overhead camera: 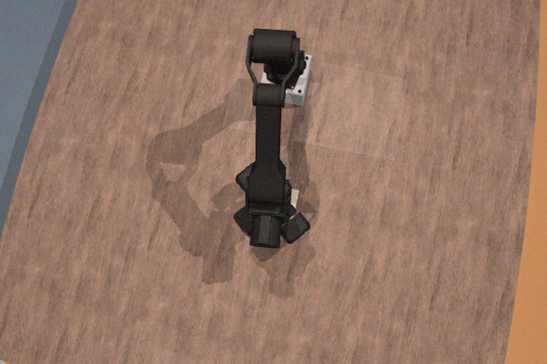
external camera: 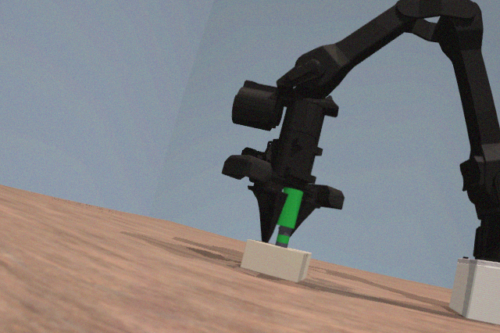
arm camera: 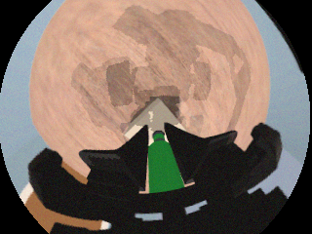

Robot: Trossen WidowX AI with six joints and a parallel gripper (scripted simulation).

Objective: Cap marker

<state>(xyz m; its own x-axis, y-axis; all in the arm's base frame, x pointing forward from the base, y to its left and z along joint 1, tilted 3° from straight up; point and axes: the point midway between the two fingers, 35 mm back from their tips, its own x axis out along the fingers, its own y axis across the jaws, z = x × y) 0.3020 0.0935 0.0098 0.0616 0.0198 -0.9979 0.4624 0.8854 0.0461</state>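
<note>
The green cap lies 50 mm above my gripper tip, 20 mm behind it and 10 mm to the left of it. Round my gripper tip: cream holder block 20 mm below, 20 mm behind, 10 mm to the left.
</note>
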